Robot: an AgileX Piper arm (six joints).
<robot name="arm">
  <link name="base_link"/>
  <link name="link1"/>
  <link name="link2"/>
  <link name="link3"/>
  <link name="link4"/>
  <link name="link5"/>
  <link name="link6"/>
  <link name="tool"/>
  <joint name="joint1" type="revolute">
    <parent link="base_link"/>
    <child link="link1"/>
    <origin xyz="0 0 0.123" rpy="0 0 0"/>
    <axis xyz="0 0 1"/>
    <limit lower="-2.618" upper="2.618"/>
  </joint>
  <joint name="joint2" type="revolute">
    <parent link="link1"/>
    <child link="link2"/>
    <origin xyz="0 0 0" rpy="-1.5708 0 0"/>
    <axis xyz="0 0 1"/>
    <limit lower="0" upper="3.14"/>
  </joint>
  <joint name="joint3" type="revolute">
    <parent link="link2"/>
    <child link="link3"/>
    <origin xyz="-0.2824 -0.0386 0" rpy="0 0 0"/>
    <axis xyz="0 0 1"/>
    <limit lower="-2.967" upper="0"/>
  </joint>
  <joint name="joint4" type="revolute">
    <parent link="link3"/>
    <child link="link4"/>
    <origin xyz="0.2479 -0.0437 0" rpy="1.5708 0 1.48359"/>
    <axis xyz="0 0 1"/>
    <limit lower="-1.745" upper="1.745"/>
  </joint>
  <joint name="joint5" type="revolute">
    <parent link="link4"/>
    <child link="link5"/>
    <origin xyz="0 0 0" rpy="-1.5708 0 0"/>
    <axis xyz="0 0 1"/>
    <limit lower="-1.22" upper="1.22"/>
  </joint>
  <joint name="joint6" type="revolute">
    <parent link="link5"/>
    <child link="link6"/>
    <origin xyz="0 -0.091 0" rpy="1.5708 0 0"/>
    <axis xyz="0 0 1"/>
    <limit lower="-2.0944" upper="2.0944"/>
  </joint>
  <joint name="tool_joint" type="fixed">
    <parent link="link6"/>
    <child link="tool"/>
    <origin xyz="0 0 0" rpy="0 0 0"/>
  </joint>
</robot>
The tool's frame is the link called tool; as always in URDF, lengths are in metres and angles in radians.
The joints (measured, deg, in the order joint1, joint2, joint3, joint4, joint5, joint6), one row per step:
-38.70, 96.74, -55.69, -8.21, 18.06, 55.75
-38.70, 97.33, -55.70, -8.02, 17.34, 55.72
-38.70, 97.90, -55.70, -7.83, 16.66, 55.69
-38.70, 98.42, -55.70, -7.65, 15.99, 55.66
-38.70, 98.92, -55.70, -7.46, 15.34, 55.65
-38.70, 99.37, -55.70, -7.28, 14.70, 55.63
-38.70, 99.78, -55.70, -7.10, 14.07, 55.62
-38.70, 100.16, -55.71, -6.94, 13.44, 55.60
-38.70, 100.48, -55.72, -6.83, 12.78, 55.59
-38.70, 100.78, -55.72, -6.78, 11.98, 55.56
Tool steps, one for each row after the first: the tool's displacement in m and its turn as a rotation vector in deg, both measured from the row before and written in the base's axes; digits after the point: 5 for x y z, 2 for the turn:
0.00146, -0.00086, -0.00282, 0.07, -0.22, -0.01
0.00135, -0.00078, -0.00279, 0.08, -0.20, -0.01
0.00126, -0.00073, -0.00251, 0.05, -0.22, -0.01
0.00120, -0.00069, -0.00242, 0.06, -0.24, -0.04
0.00113, -0.00065, -0.00214, 0.03, -0.26, -0.03
0.00107, -0.00061, -0.00191, 0.01, -0.28, -0.04
0.00105, -0.00061, -0.00168, -0.03, -0.30, -0.03
0.00102, -0.00061, -0.00129, -0.11, -0.35, 0.00
0.00110, -0.00067, -0.00108, -0.25, -0.44, 0.06

